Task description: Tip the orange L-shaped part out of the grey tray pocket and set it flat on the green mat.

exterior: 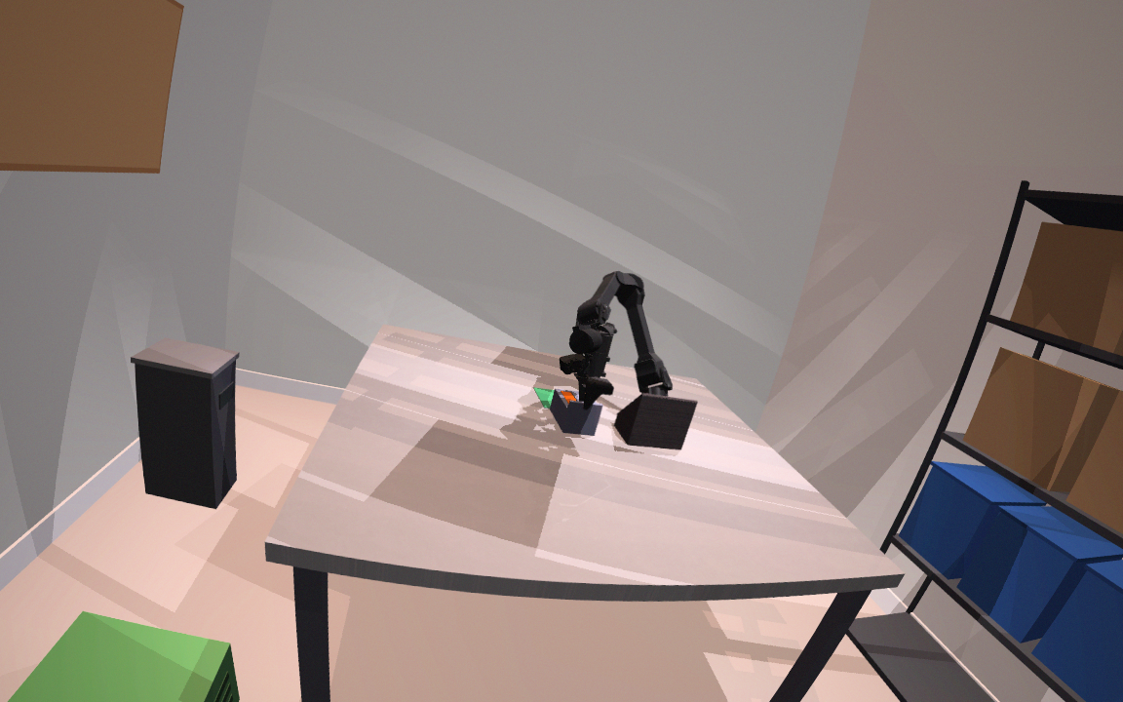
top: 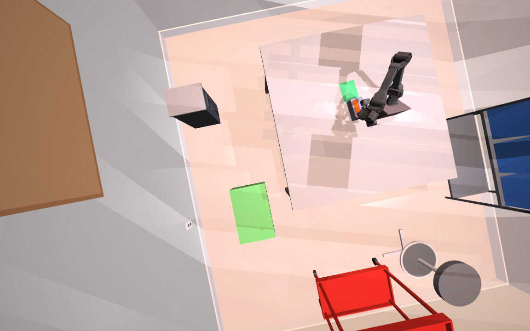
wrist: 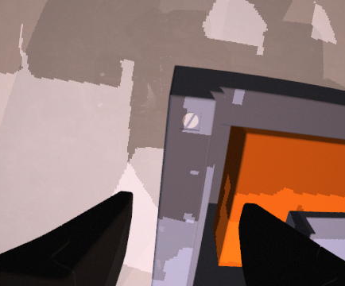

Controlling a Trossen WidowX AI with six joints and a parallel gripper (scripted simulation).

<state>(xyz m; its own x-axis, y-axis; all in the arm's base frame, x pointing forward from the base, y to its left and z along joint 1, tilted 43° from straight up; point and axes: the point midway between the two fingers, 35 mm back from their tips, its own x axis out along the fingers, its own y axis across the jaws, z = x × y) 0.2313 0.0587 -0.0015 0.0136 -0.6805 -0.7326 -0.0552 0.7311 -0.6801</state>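
My gripper tip is 6 cm to the left of the orange L-shaped part and 3 cm above it. Also, from my gripper tip: green mat: 1 cm ahead, 22 cm to the right, 9 cm below; then tray: 7 cm to the right, 9 cm below.
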